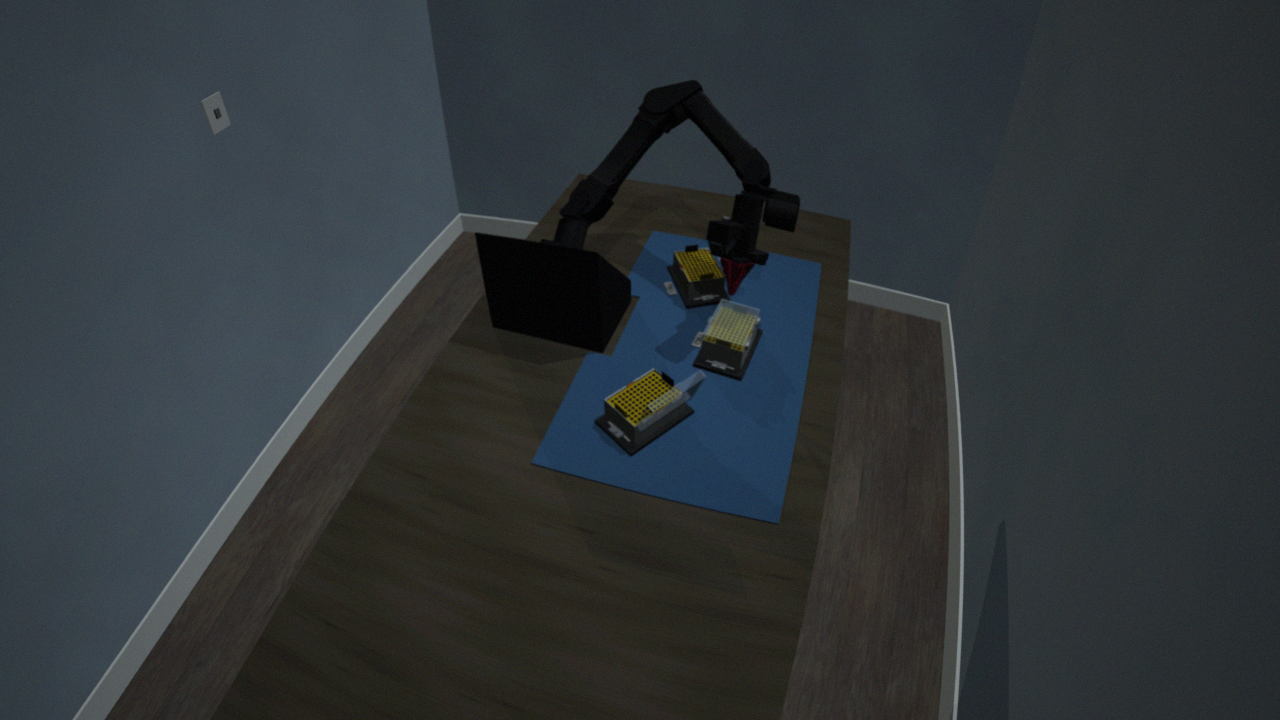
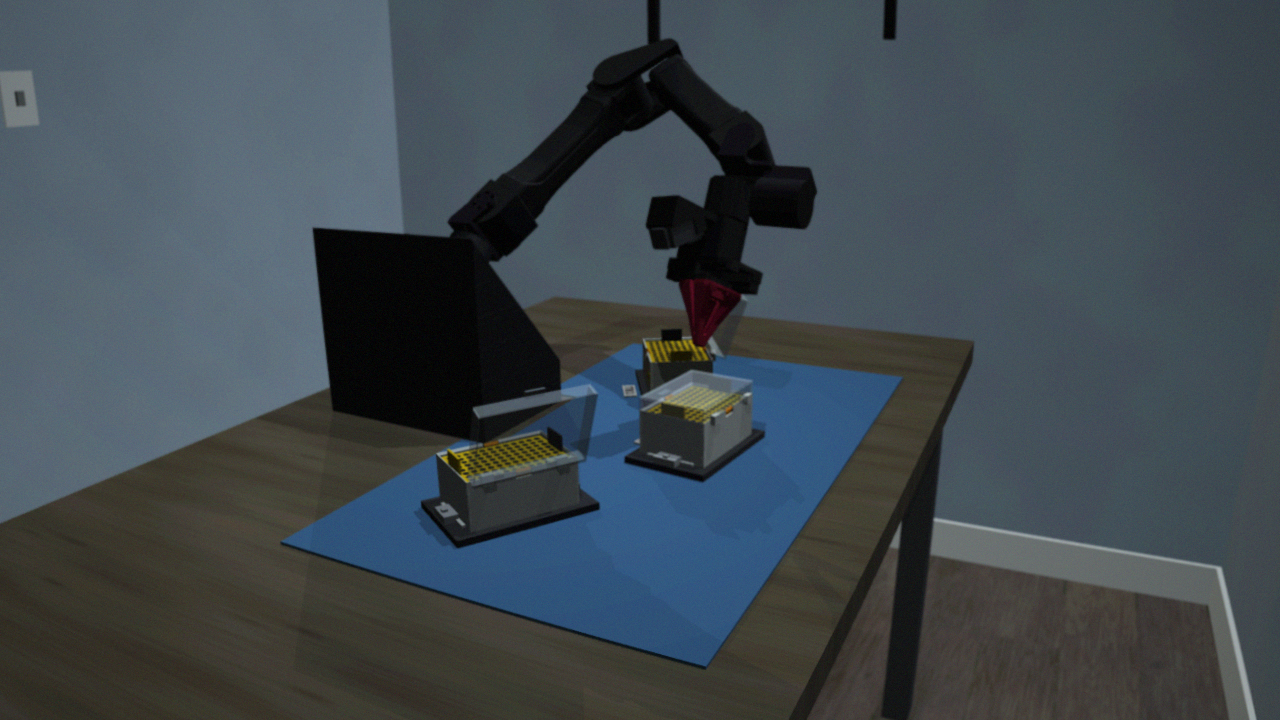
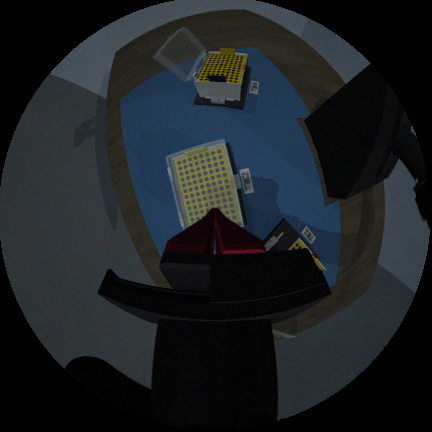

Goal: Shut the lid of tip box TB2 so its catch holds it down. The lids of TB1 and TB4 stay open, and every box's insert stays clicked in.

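Pixels of known places: gripper, between the fingertips: point(image 1: 731, 294) point(image 2: 698, 346) point(image 3: 214, 212); arm's base, origin of its link: point(image 1: 564, 256) point(image 2: 447, 289).
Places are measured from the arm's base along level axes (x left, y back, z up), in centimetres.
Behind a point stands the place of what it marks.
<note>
Tip box TB2 point(image 1: 720, 356) @(x -8.9, y -33.7, z -13.4 cm) point(image 2: 671, 440) @(x -8.8, y -33.9, z -13.4 cm) point(image 3: 204, 185) @(x -3.3, y -34.7, z -8.9 cm) is the middle box. Its clear lid point(image 1: 738, 308) @(x 1.2, y -36.0, z -8.9 cm) point(image 2: 702, 382) @(x -0.7, y -35.0, z -8.9 cm) lies down over the yellow insert; whether the catch holds it, I cannot tell. My red-fingered gripper point(image 1: 732, 292) @(x 0.0, y -34.2, z -4.6 cm) point(image 2: 700, 343) @(x 0.0, y -34.2, z -4.6 cm) point(image 3: 214, 212) @(x 0.0, y -34.2, z -4.6 cm) is shut and empty, its tips over or near TB2's TB1-side end. TB4 point(image 1: 646, 428) @(x -32.6, y -23.4, z -9.6 cm) point(image 2: 523, 494) @(x -27.5, y -24.8, z -13.2 cm) point(image 3: 220, 90) @(x -19.6, y -24.7, z -13.2 cm) has its lid point(image 1: 691, 385) @(x -28.0, y -30.0, z -2.4 cm) point(image 2: 580, 425) @(x -25.7, y -30.4, z -5.8 cm) point(image 3: 181, 54) @(x -28.6, y -27.5, z -6.7 cm) open. TB1 point(image 1: 704, 288) point(image 2: 680, 374) point(image 3: 300, 246) has its lid point(image 2: 733, 324) @(x 14.7, y -34.6, z -5.6 cm) open, partly hidden behind the gripper. The visible yellow inserts look level.
The boxes stand on a blue mat point(image 1: 716, 465) @(x -33.2, y -36.2, z -16.6 cm) point(image 2: 626, 591) @(x -35.6, y -38.8, z -16.6 cm) point(image 3: 145, 115) @(x -27.3, y -41.7, z -16.6 cm) on a wooden table point(image 1: 429, 501) @(x -52.1, y 12.2, z -16.9 cm) point(image 2: 161, 573) @(x -48.3, y 3.1, z -16.9 cm). The black arm base point(image 1: 546, 291) @(x -7.7, y 1.7, z -3.2 cm) point(image 2: 402, 331) @(x -7.6, y 2.3, z -3.9 cm) point(image 3: 350, 145) @(x -0.6, y -10.7, z -6.5 cm) stands beside the mat. A small label point(image 1: 669, 288) @(x 14.1, y -19.6, z -16.4 cm) point(image 2: 629, 390) @(x 14.2, y -19.8, z -16.4 cm) point(image 3: 308, 234) @(x 14.2, y -19.7, z -16.4 cm) lies beside TB1.
</note>
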